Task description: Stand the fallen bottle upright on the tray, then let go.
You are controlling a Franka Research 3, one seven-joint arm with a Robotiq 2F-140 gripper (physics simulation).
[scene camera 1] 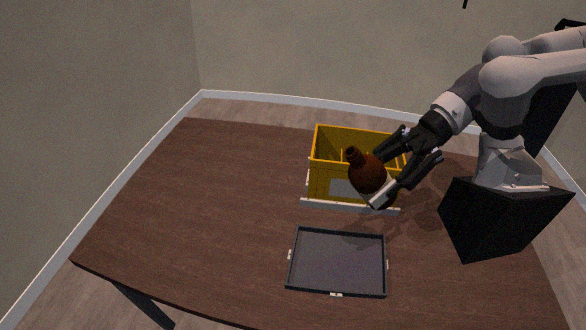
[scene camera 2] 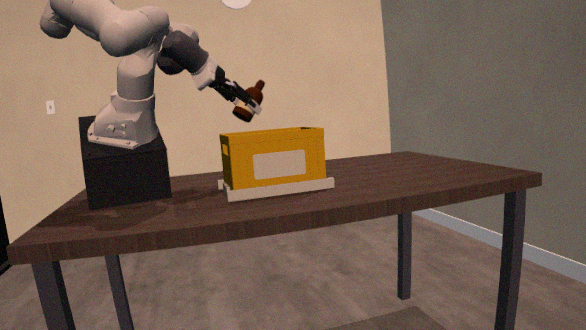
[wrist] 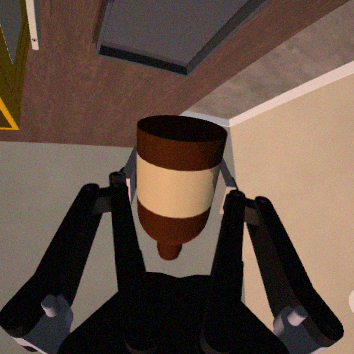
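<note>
The brown bottle (scene camera 1: 367, 173) (scene camera 2: 255, 93) (wrist: 177, 192) with a cream label is in the air, tilted, its neck pointing up and away from the arm. My gripper (scene camera 1: 384, 181) (scene camera 2: 248, 102) (wrist: 176, 160) is shut on the bottle, with one fingertip pad on each side of the label. In scene camera 2 the bottle hangs above the level of the yellow crate's rim. The dark grey tray (scene camera 1: 337, 262) (wrist: 150, 30) lies flat on the table, apart from the bottle. The tray does not show in scene camera 2.
A yellow crate (scene camera 1: 320, 181) (scene camera 2: 240, 167) (wrist: 17, 82) with inner dividers stands on the table behind the tray in scene camera 1, with pale rails (scene camera 1: 350, 206) (scene camera 2: 280, 189) (wrist: 33, 25) along its base. The arm's black pedestal (scene camera 1: 495, 225) (scene camera 2: 127, 175) stands at the table's side.
</note>
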